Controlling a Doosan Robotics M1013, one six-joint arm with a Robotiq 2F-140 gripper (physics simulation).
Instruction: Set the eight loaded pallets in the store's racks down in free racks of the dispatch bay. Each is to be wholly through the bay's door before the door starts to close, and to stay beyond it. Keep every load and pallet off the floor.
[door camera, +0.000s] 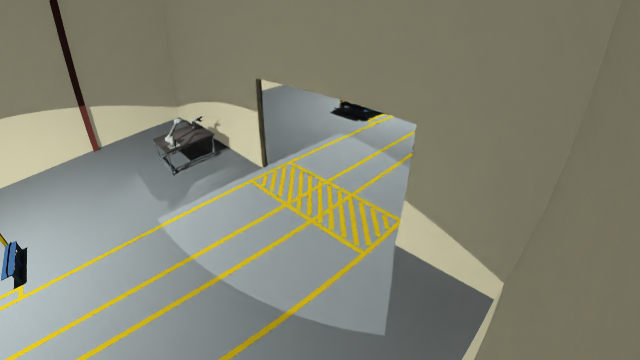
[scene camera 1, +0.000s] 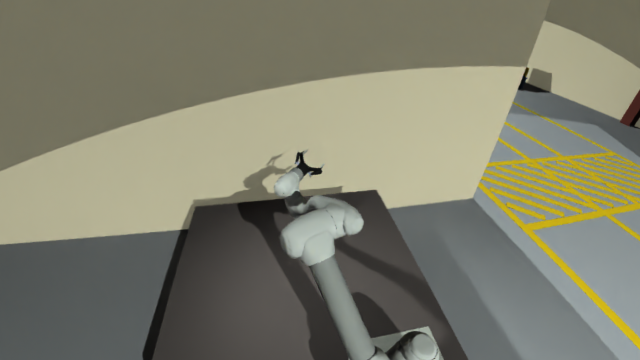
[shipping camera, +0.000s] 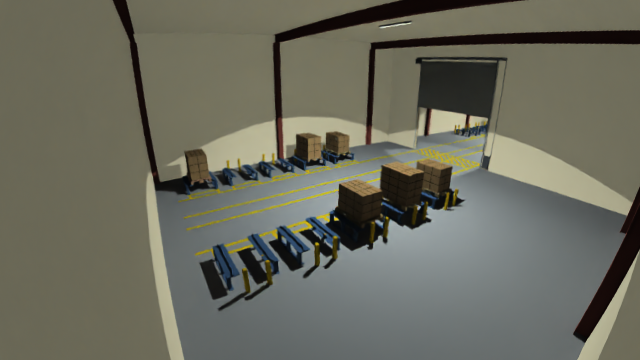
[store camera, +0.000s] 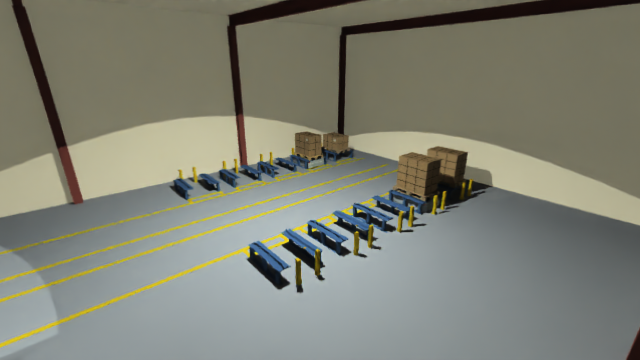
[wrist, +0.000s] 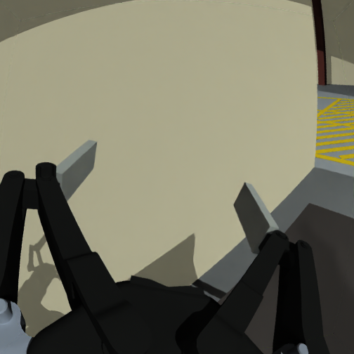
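Where they show: gripper, fingertip midpoint: (door camera: 203, 118) (scene camera 1: 315, 157); arm's base, link origin: (door camera: 173, 145).
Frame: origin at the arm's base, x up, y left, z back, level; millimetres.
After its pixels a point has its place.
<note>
In the store camera view, two loaded pallets (store camera: 307, 145) {x 231, y -5665, z 10720 mm} (store camera: 335, 142) {x 108, y -5550, z 12386 mm} stand in the far left row's racks and two (store camera: 418, 174) {x 378, y -130, z 10292 mm} (store camera: 452, 162) {x 460, y 152, z 11983 mm} at the right row's far end. A pale low vehicle (store camera: 315, 163) {x -571, y -5381, z 10926 mm} shows under the first, and a pale low shape (store camera: 428, 205) {x -536, y 292, z 10334 mm} under the nearer right one. In the shipping camera view, three loaded pallets (shipping camera: 196, 165) {x 302, y -7407, z -13504 mm} (shipping camera: 308, 146) {x 303, y -7029, z -8644 mm} (shipping camera: 338, 143) {x 210, y -6929, z -6955 mm} stand in the far row and three (shipping camera: 360, 201) {x 307, y -1576, z -10809 mm} (shipping camera: 401, 184) {x 371, y -1553, z -9125 mm} (shipping camera: 434, 176) {x 267, y -1449, z -7413 mm} in the near row. The door panel (shipping camera: 458, 87) {x 3032, y -3849, z -1664 mm} hangs above an open gap. My gripper (scene camera 1: 313, 159) {x 368, y 120, z -1211 mm} (wrist: 169, 175) is open and empty.
Blue rack rails without loads (shipping camera: 263, 252) (store camera: 269, 257) stand in both rooms, with yellow posts (shipping camera: 317, 254) (store camera: 298, 272) behind them. The arm's dark table (door camera: 185, 137) {x -3, y 187, z -508 mm} (scene camera 1: 240, 290) {x -2, y 682, z -562 mm} stands by the wall beside the doorway. A yellow hatched floor area (door camera: 327, 205) {x -752, y -4415, z -1482 mm} lies at the doorway.
</note>
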